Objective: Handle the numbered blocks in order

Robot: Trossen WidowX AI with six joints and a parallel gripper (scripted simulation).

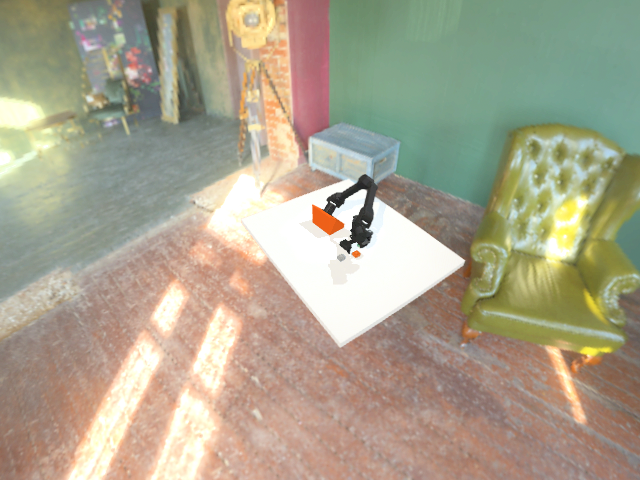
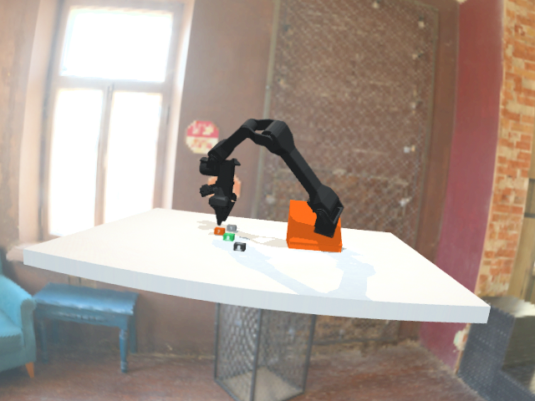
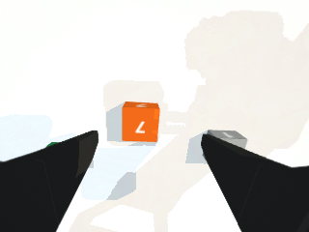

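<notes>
Now: the orange block 20 mm below my gripper tip and 10 mm to the left of it. The rest, counted from my gripper tip: grey block 80 mm to the right, 20 mm below, 10 mm behind; then black block 180 mm to the left, 120 mm behind, 20 mm below; then green block 80 mm to the left, 50 mm behind, 20 mm below.
</notes>
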